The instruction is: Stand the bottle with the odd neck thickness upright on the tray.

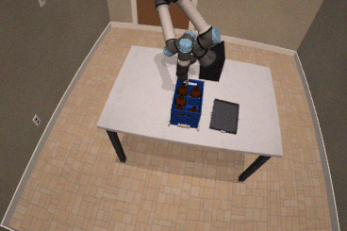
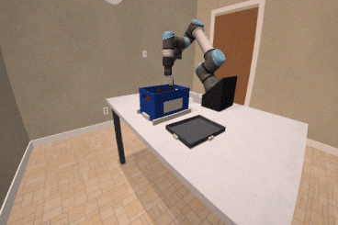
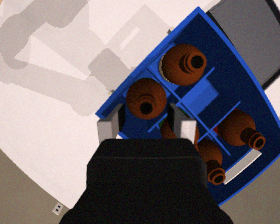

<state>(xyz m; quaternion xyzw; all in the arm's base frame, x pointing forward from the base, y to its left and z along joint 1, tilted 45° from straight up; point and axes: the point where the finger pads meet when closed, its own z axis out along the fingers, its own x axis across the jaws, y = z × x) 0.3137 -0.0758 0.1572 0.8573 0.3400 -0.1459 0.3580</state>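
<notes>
My gripper is now 9 cm short of the blue crate, 4 cm to the right of it and 12 cm above it. Also, from my hand: dark tray: 11 cm ahead, 32 cm to the left, 19 cm below; then bottle: 18 cm ahead, 1 cm to the right, 11 cm below.
</notes>
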